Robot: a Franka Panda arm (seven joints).
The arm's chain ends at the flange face. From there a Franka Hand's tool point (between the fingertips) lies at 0.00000 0.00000 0.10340 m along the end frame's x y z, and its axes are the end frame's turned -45 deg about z.
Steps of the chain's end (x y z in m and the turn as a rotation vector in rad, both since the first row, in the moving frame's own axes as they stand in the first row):
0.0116, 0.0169, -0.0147, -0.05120, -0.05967, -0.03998
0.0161, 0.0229, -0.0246, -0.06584, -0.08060, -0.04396
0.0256, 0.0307, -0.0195, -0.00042, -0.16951, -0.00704
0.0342, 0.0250, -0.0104, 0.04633, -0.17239, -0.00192
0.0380, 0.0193, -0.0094, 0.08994, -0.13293, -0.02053
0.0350, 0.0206, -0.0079, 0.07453, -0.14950, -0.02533
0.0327, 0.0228, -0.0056, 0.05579, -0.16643, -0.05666
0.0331, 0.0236, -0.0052, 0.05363, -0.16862, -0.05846
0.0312, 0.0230, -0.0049, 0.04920, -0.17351, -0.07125
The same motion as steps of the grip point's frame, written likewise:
-0.0119, 0.0197, -0.0150, 0.00599, -0.07840, -0.03998
-0.0155, 0.0267, -0.0252, 0.01044, -0.10355, -0.04396
-0.0160, 0.0275, -0.0210, 0.11956, -0.12016, -0.00704
-0.0027, 0.0260, -0.0120, 0.15466, -0.08914, -0.00192
0.0099, 0.0243, -0.0107, 0.15759, -0.03040, -0.02053
0.0045, 0.0231, -0.0093, 0.15841, -0.05301, -0.02533
-0.0015, 0.0233, -0.0072, 0.15713, -0.07823, -0.05666
-0.0021, 0.0242, -0.0068, 0.15715, -0.08131, -0.05846
-0.0038, 0.0225, -0.0066, 0.15748, -0.08790, -0.07125

